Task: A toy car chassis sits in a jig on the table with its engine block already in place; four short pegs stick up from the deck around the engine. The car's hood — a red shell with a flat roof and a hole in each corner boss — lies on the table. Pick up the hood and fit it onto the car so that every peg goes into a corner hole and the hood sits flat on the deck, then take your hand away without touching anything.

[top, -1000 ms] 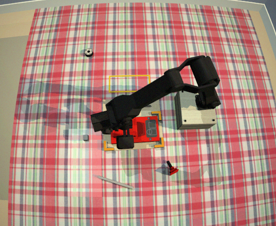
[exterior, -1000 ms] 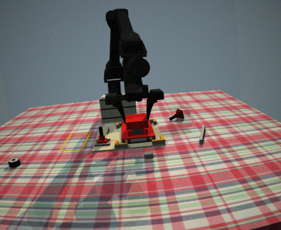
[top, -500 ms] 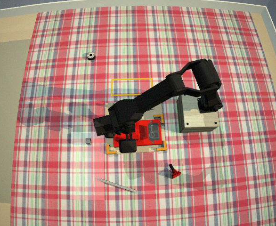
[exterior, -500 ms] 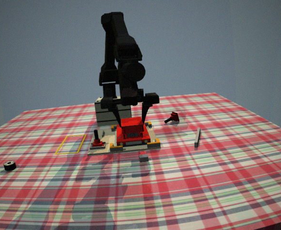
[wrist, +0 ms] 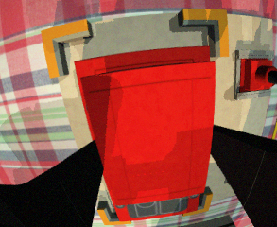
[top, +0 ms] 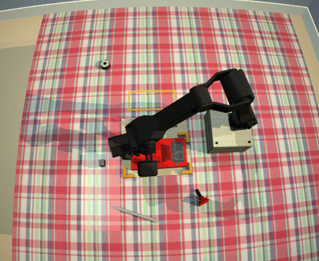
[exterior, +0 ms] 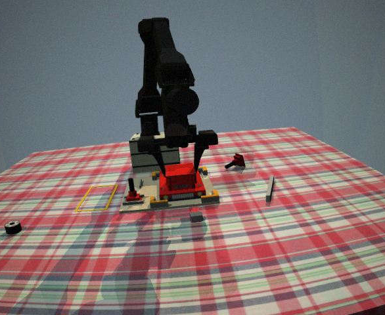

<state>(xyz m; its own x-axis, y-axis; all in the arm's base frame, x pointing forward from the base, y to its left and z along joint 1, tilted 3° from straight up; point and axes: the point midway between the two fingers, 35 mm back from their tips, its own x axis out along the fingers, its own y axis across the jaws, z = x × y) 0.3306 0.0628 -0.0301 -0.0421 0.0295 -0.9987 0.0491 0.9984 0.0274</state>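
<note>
My gripper tip is now 2 cm above the grey engine block. Also, from my gripper tip: red hood (1 cm above); jig (3 cm behind, 2 cm to the right, 4 cm below); grey cube (17 cm ahead, 1 cm to the left, 4 cm below).
</note>
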